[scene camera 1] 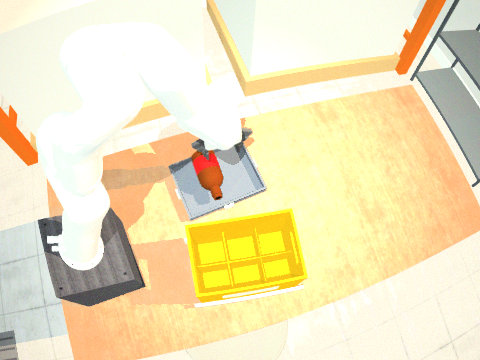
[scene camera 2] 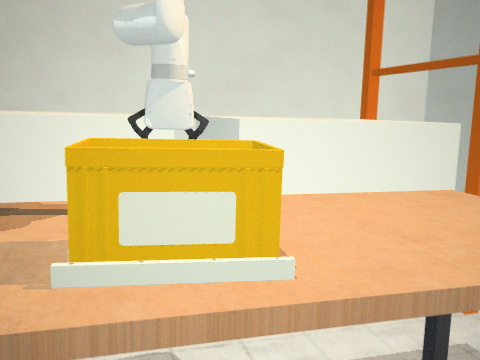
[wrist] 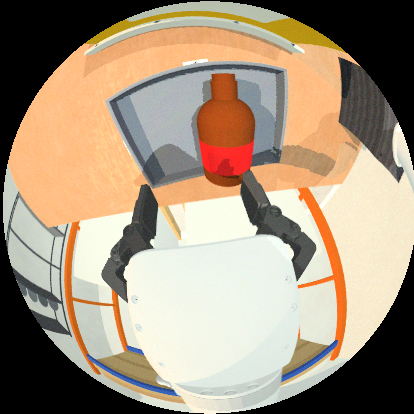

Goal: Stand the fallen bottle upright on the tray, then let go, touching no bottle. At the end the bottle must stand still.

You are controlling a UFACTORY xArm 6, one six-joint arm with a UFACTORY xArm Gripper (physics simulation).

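Places are measured from the arm's base along level axes (x ahead, y left, z up), in metres.
Pixels of known places: gripper, fingertip midpoint: [scene camera 1: 222,152] [wrist: 196,186]; arm's base at its link origin: [scene camera 1: 81,247].
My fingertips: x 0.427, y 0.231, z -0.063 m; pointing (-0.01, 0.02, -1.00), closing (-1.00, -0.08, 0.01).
Ahead of a thing's pixels: the offset from my fingertips to its top centre. "*": to the spot under its first point. Level surfaces: height alone.
The fallen brown bottle {dy -0.028, dx -0.044, dz -0.042 m} [scene camera 1: 210,176] [wrist: 226,122] with a red label lies on its side on the grey tray {* dy -0.036, dx +0.047, dz -0.116 m} [scene camera 1: 239,177] [wrist: 162,120]. Its neck points toward the yellow crate and its base lies near the tray's far edge. In scene camera 2 the bottle and tray do not show behind the crate. My gripper [scene camera 1: 224,142] [scene camera 2: 168,135] [wrist: 196,186] is open and empty, near the bottle's base end. In the wrist view one fingertip overlaps the edge of the base and the other is well to the left; whether the fingertip touches cannot be told.
A yellow crate {dy -0.313, dx -0.004, dz +0.054 m} [scene camera 1: 247,229] [scene camera 2: 175,179] [wrist: 312,36] with several compartments stands beside the tray on the wooden table {dz -0.122 m} [scene camera 1: 360,175] [scene camera 2: 380,240]. A white strip runs along its outer side. The dark base block [scene camera 1: 52,280] carries the arm. A low white wall [scene camera 2: 345,160] stands behind the table.
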